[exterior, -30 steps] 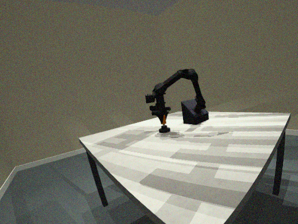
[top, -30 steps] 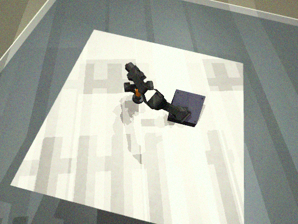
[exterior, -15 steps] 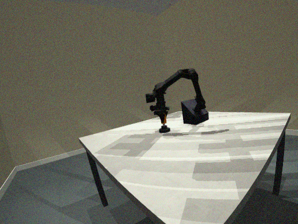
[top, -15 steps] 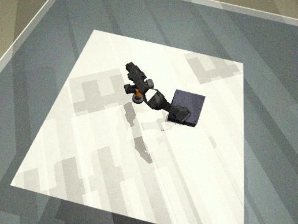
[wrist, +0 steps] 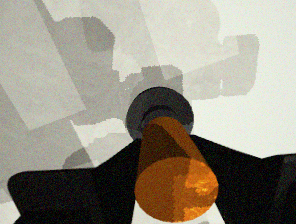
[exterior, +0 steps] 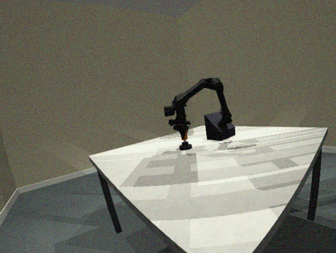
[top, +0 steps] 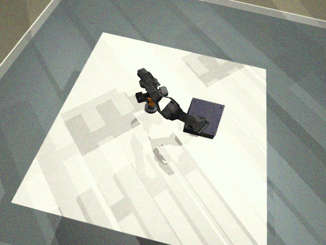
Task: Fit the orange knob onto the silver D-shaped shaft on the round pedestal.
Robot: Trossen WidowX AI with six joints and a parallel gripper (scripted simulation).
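Right now my gripper tip is 40 mm above the round pedestal. Round my gripper tip: orange knob 30 mm above.
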